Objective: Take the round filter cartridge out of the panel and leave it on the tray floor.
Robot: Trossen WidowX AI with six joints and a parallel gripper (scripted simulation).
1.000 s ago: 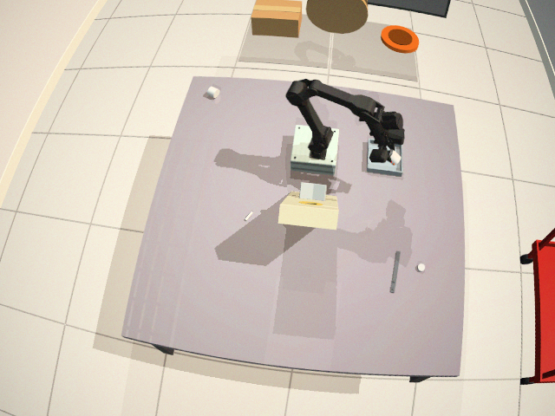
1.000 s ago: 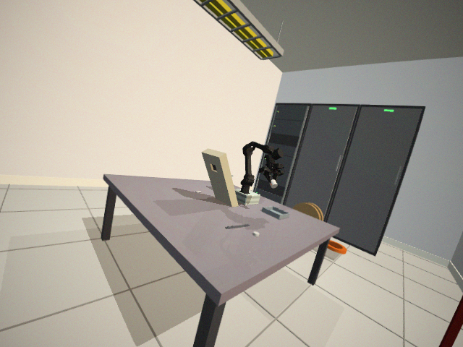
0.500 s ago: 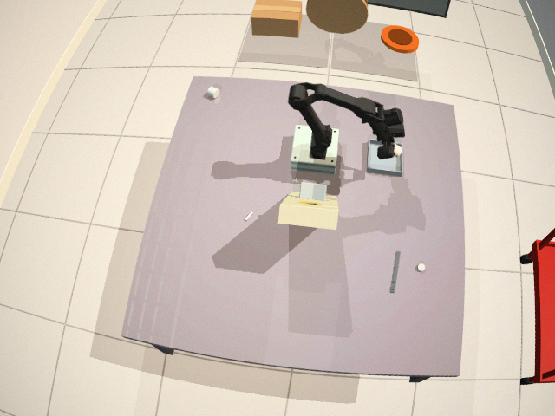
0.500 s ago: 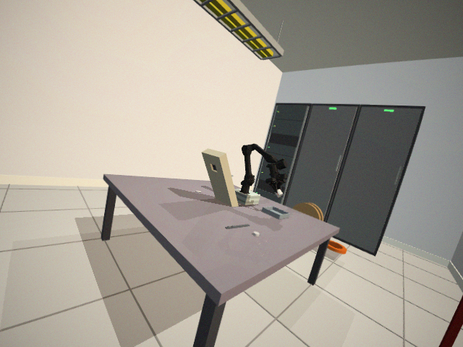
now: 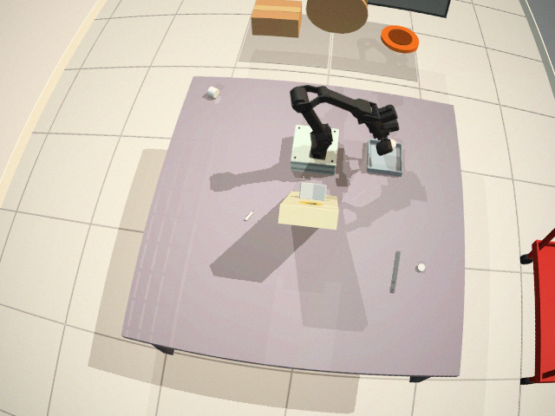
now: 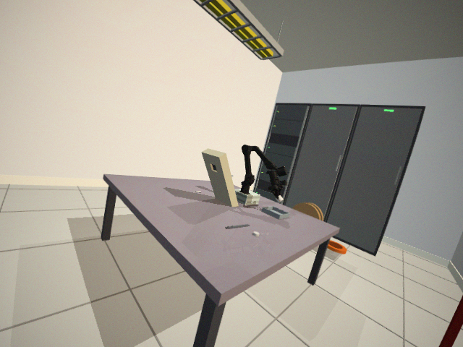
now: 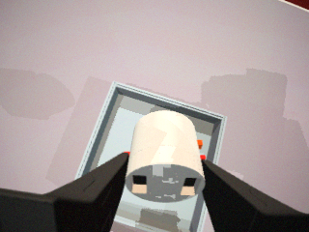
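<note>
My gripper tip is right at the round filter cartridge. Round my gripper tip: blue-grey tray (11 cm below); then small white stick (38 cm ahead, 49 cm to the right, 12 cm below).
</note>
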